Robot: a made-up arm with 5 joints. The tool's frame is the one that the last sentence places.
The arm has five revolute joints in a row. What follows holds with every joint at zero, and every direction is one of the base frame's.
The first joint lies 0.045 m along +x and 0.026 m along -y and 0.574 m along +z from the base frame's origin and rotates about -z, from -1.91 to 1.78 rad.
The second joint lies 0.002 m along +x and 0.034 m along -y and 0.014 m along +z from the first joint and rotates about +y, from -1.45 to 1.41 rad.
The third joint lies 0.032 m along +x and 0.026 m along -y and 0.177 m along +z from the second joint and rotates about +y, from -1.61 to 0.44 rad.
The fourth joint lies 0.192 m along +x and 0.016 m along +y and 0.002 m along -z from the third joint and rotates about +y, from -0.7 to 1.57 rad.
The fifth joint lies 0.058 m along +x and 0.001 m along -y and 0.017 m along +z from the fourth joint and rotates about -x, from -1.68 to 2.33 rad.
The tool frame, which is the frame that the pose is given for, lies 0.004 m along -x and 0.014 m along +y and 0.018 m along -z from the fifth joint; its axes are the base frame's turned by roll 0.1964, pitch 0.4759 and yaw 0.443 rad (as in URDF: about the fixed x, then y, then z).
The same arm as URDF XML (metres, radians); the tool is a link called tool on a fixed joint. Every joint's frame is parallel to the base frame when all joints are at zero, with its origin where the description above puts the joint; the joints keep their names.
<robot name="arm">
  <joint name="joint 1" type="revolute">
    <parent link="base"/>
    <child link="link1"/>
    <origin xyz="0.045 -0.026 0.574"/>
    <axis xyz="0 0 -1"/>
    <limit lower="-1.91" upper="1.78"/>
  </joint>
  <joint name="joint 2" type="revolute">
    <parent link="link1"/>
    <child link="link2"/>
    <origin xyz="0.002 -0.034 0.014"/>
    <axis xyz="0 1 0"/>
    <limit lower="-1.45" upper="1.41"/>
  </joint>
  <joint name="joint 3" type="revolute">
    <parent link="link2"/>
    <child link="link3"/>
    <origin xyz="0.032 -0.026 0.177"/>
    <axis xyz="0 1 0"/>
    <limit lower="-1.61" upper="0.44"/>
  </joint>
  <joint name="joint 4" type="revolute">
    <parent link="link3"/>
    <child link="link4"/>
    <origin xyz="0.192 0.016 -0.002"/>
    <axis xyz="0 1 0"/>
    <limit lower="-0.7" upper="1.57"/>
  </joint>
  <joint name="joint 5" type="revolute">
    <parent link="link4"/>
    <child link="link5"/>
    <origin xyz="0.058 -0.001 0.017"/>
    <axis xyz="-1 0 0"/>
    <limit lower="-1.68" upper="2.33"/>
  </joint>
  <joint name="tool_joint" type="fixed">
    <parent link="link5"/>
    <child link="tool"/>
    <origin xyz="-0.004 0.014 -0.018" rpy="0.1964 0.4759 0.443"/>
  </joint>
  <link name="base"/>
  <link name="link1"/>
  <link name="link2"/>
  <link name="link3"/>
  <link name="link4"/>
  <link name="link5"/>
  <link name="tool"/>
</robot>

